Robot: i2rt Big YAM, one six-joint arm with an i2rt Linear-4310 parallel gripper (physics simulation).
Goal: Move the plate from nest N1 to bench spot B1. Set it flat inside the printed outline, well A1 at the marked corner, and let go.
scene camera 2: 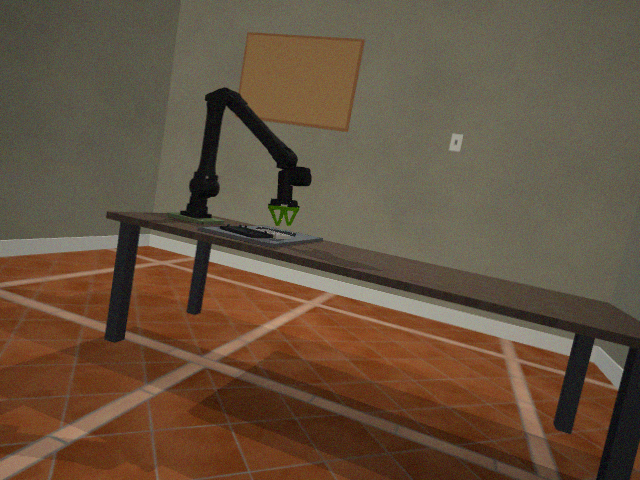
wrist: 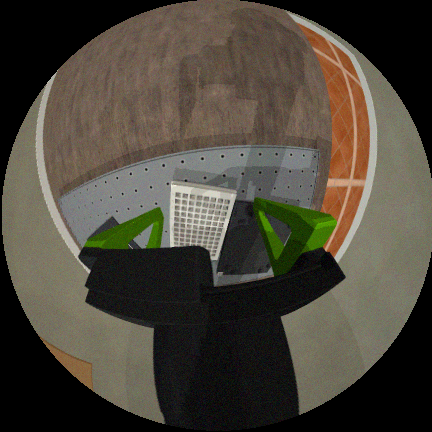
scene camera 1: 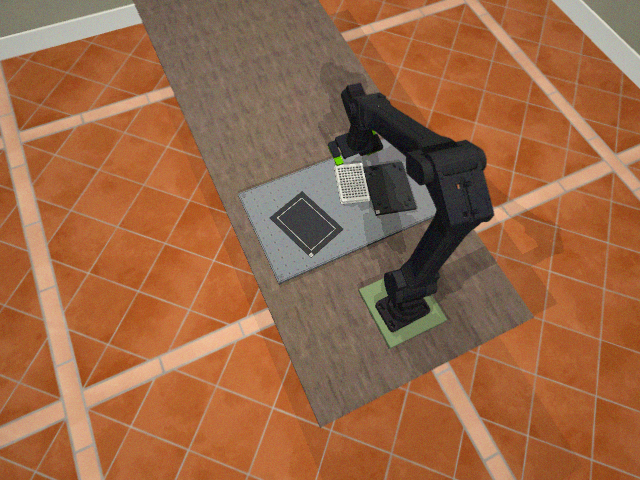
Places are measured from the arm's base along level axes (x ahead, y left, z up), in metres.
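Where they show: gripper, between the fingertips: (scene camera 2: 283, 225) (wrist: 207, 206) (scene camera 1: 351, 158); arm's base, origin of its link: (scene camera 2: 195, 216) (scene camera 1: 402, 308).
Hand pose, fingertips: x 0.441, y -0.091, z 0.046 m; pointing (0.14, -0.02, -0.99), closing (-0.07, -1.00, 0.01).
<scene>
Each offset is from my fingertips to the centre of the thing. "pt": to the spot under its first point. Level surfaces: height alone.
The white well plate {0.051 m back, 0.022 m left, 0.043 m down} (scene camera 1: 352, 183) (wrist: 201, 215) lies flat on the grey perforated board, close beside a dark nest block {0.113 m back, 0.069 m right, 0.039 m down} (scene camera 1: 392, 188) (wrist: 245, 240). Whether its edge overlaps the block I cannot tell. My gripper (scene camera 1: 356, 147) (scene camera 2: 284, 224) (wrist: 207, 206) is open and empty, pointing down above the board. In the wrist view its green fingertips stand apart on either side of the plate, with the right one over the dark block. Spot B1 is a dark mat {0.048 m down} (scene camera 1: 306, 223) with a white printed outline {pt 0.124 m back, 0.246 m left, 0.048 m down} (scene camera 1: 294, 234) and a small white corner mark {0.200 m back, 0.233 m left, 0.048 m down} (scene camera 1: 311, 254). In the wrist view the left finger partly hides it.
The grey board (scene camera 1: 258, 206) (scene camera 2: 310, 239) lies on the long brown table {0.063 m down} (scene camera 1: 232, 93) (scene camera 2: 439, 281). My arm's base stands on a green pad (scene camera 1: 392, 338) near the table's end. The arm reaches over the right end of the board.
</scene>
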